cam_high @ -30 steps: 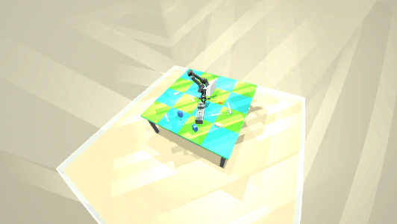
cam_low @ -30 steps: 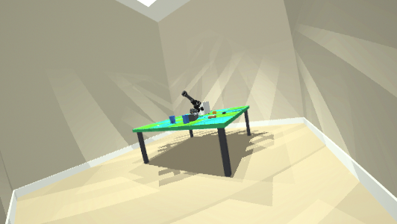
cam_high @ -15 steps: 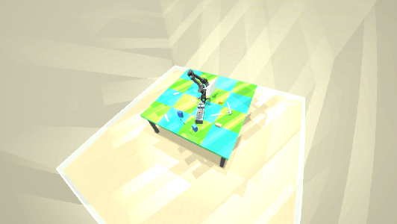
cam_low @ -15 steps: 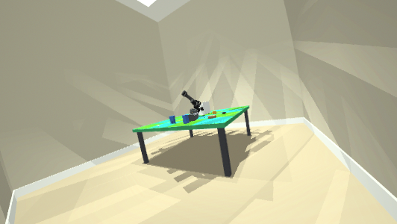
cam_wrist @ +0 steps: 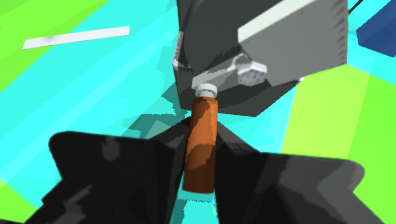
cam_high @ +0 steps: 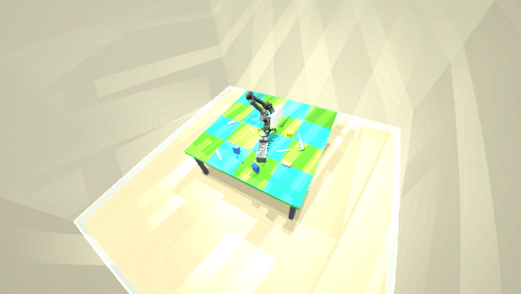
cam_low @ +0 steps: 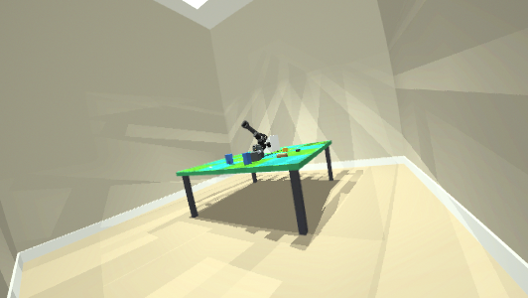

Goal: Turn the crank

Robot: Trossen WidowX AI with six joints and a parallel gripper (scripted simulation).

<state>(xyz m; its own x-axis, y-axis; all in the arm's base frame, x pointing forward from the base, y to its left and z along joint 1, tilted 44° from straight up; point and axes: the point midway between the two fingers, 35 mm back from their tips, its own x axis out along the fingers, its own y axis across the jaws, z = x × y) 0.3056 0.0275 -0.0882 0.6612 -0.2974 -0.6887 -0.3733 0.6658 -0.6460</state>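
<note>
Right now my gripper tip is 20 mm past the crank handle, 10 mm to the left of it and 30 mm below it. Round my gripper tip: red pointer (160 mm ahead, 40 mm to the left, 40 mm above); then orange piece (170 mm behind, 180 mm to the left, 20 mm below); then black L-shaped key (340 mm ahead, 130 mm to the right, 30 mm below).
</note>
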